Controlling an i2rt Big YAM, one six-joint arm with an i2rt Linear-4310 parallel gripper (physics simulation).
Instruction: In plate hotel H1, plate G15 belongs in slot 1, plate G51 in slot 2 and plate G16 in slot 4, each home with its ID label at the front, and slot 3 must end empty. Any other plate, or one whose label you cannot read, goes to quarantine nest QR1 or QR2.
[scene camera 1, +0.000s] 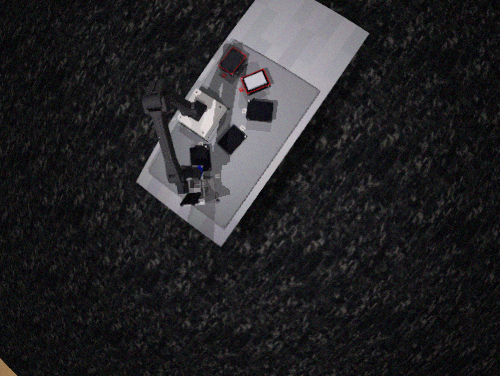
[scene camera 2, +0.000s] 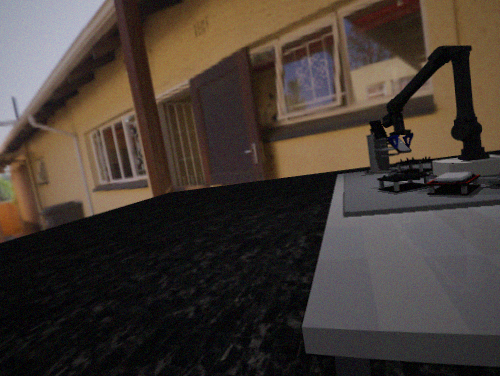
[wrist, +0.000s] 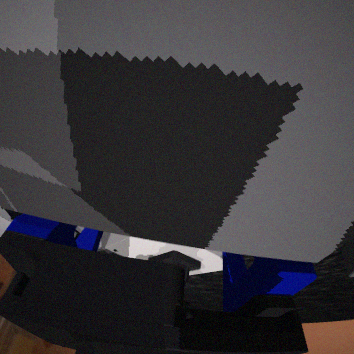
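Where they show: gripper, fingertip midpoint: (scene camera 1: 196, 169) (scene camera 2: 402, 148); arm's base, origin of the base link: (scene camera 1: 197, 111) (scene camera 2: 473, 158) (wrist: 173, 260).
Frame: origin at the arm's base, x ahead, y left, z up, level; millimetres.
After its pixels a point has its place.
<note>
My gripper (scene camera 1: 200, 171) @[x 225, y -312, z 77 mm] (scene camera 2: 399, 142) @[x 225, y -312, z 77 mm] (wrist: 154, 251) has blue fingers and is shut on a pale plate (scene camera 2: 401, 145) (wrist: 140, 247), held above the near-left end of the grey mat (scene camera 1: 286, 112) @[x 494, y 299, z -61 mm] (scene camera 2: 371, 194) @[x 486, y 283, z -61 mm]. I cannot read the plate's label. Plate hotel H1 (scene camera 1: 205, 119) is a pale box beside the arm; in scene camera 2 it is a grey tower (scene camera 2: 377, 153) @[x 348, y -436, z 59 mm] just left of the gripper. Its slots are hidden. Two red-edged quarantine nests lie at the far end: one (scene camera 1: 233, 60) @[x 10, y 417, z -21 mm] looks dark, the other (scene camera 1: 255, 81) @[x 223, y 357, z -7 mm] holds a white plate.
Three dark square nests (scene camera 1: 260, 110) @[x 353, y 211, z -11 mm] (scene camera 1: 231, 139) @[x 285, y -42, z -49 mm] (scene camera 1: 200, 157) @[x 182, y -248, z -1 mm] lie on the mat between the hotel and the quarantine nests. The arm (scene camera 1: 164, 142) @[x 151, y -215, z 448 mm] runs along the table's left edge. The grey table (scene camera 1: 304, 33) @[x 301, y 856, z -74 mm] (scene camera 2: 379, 261) @[x 547, y 904, z -74 mm] stands on dark speckled floor.
</note>
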